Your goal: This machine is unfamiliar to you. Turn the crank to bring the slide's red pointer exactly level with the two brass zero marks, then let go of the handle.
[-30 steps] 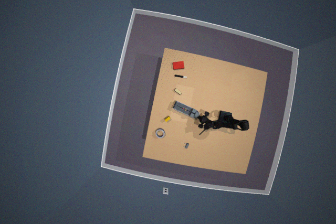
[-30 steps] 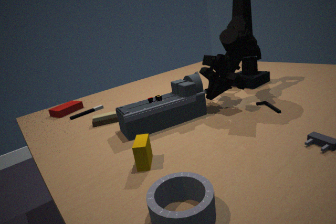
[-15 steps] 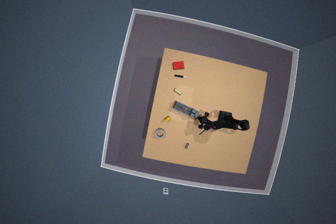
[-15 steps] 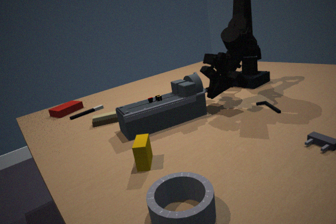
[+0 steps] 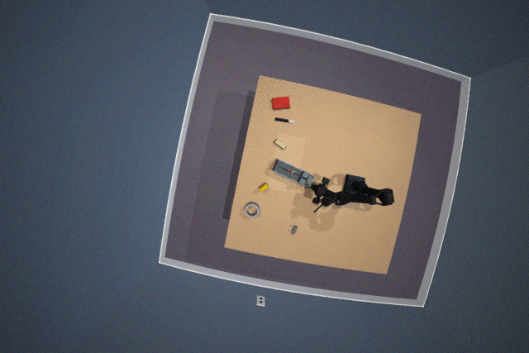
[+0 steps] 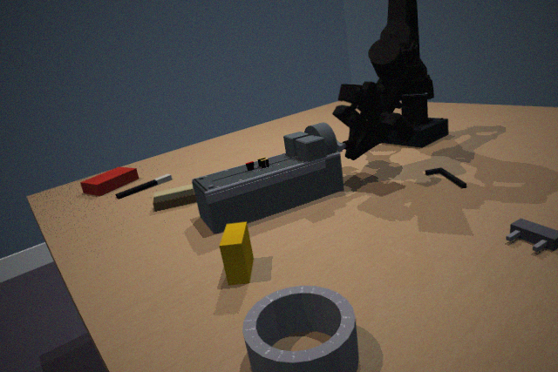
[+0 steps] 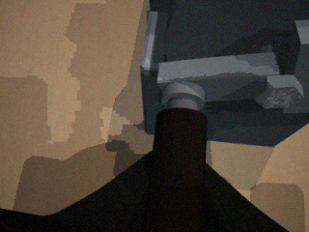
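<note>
My gripper tip is now 190 mm short of the red pointer, 40 mm to the left of it and 30 mm below it. Also, from my gripper tip: black hex key (130 mm behind, 110 mm to the left, 50 mm below); then yellow block (300 mm ahead, 130 mm to the left, 20 mm below); then black crank handle (20 mm behind, 30 mm above).
</note>
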